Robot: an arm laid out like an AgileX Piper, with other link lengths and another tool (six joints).
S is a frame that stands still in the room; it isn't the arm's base.
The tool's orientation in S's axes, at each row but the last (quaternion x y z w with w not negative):
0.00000 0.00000 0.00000 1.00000
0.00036 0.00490 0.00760 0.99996
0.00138 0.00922 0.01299 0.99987
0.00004 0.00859 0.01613 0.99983
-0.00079 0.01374 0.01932 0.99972
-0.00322 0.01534 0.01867 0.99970
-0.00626 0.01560 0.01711 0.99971
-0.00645 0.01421 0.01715 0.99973
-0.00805 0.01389 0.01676 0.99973
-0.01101 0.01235 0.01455 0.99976
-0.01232 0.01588 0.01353 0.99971
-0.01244 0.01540 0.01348 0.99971
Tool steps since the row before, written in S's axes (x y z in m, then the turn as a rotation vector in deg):
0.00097 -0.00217 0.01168 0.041 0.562 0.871
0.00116 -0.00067 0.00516 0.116 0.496 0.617
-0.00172 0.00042 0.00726 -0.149 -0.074 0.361
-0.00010 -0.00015 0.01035 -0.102 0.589 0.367
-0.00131 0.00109 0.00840 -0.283 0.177 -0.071
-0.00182 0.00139 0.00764 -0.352 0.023 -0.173
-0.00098 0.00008 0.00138 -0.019 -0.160 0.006
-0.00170 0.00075 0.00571 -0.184 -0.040 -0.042
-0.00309 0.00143 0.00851 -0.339 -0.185 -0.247
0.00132 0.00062 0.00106 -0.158 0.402 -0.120
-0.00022 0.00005 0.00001 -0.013 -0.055 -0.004
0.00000 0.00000 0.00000 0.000 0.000 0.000
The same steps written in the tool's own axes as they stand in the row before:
0.00097 -0.00217 0.01168 0.041 0.562 0.871
0.00110 -0.00068 0.00517 0.117 0.495 0.618
-0.00184 0.00049 0.00723 -0.157 -0.069 0.358
-0.00028 -0.00014 0.01035 -0.089 0.592 0.365
-0.00150 0.00113 0.00836 -0.274 0.188 -0.078
-0.00200 0.00141 0.00759 -0.345 0.037 -0.184
-0.00102 0.00010 0.00135 -0.025 -0.159 0.003
-0.00184 0.00074 0.00567 -0.184 -0.033 -0.048
-0.00328 0.00140 0.00844 -0.338 -0.170 -0.259
0.00131 0.00056 0.00111 -0.143 0.409 -0.115
-0.00022 0.00006 0.00000 -0.014 -0.055 -0.006
0.00000 0.00000 0.00000 0.000 0.000 0.000

